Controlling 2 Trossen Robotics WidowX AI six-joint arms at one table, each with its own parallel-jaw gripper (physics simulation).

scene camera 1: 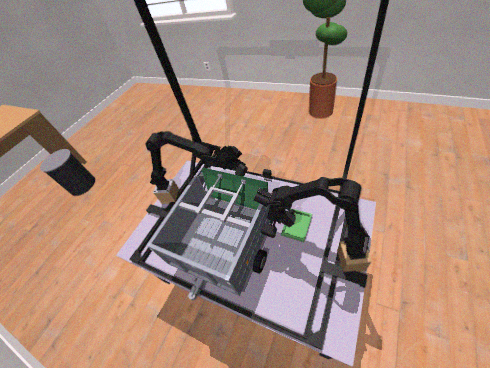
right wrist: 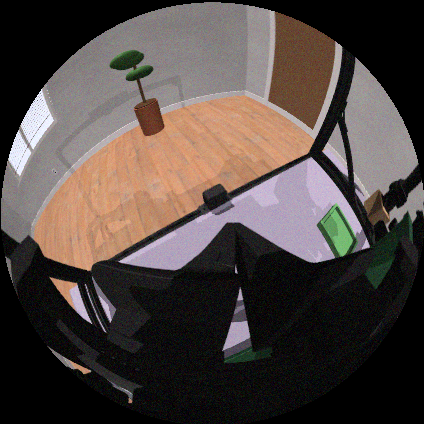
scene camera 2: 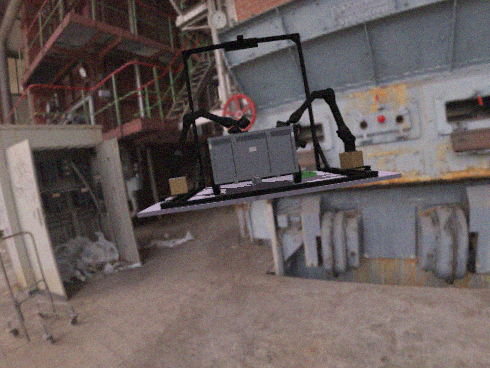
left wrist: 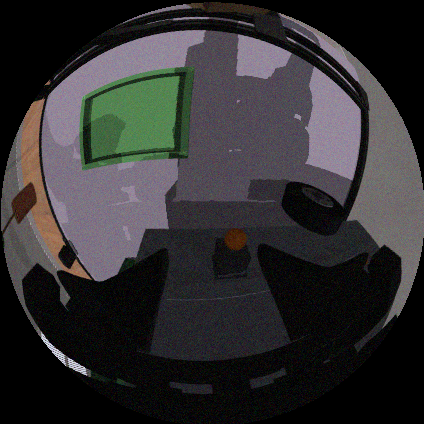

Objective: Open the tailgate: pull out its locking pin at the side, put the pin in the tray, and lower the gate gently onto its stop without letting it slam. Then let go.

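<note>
A grey trailer box stands on the table with its green tailgate upright at the far end. The locking pin with an orange knob sticks out of the trailer's side in a dark bracket. My left gripper is open beside that side, its fingers on either side of the pin and not touching it. The green tray lies empty on the table next to it. My right gripper is shut and empty at the tailgate's top edge.
A black trailer wheel sits below the pin side. Black frame posts rise at the table's back corners. A potted plant and a dark bin stand on the floor away from the table.
</note>
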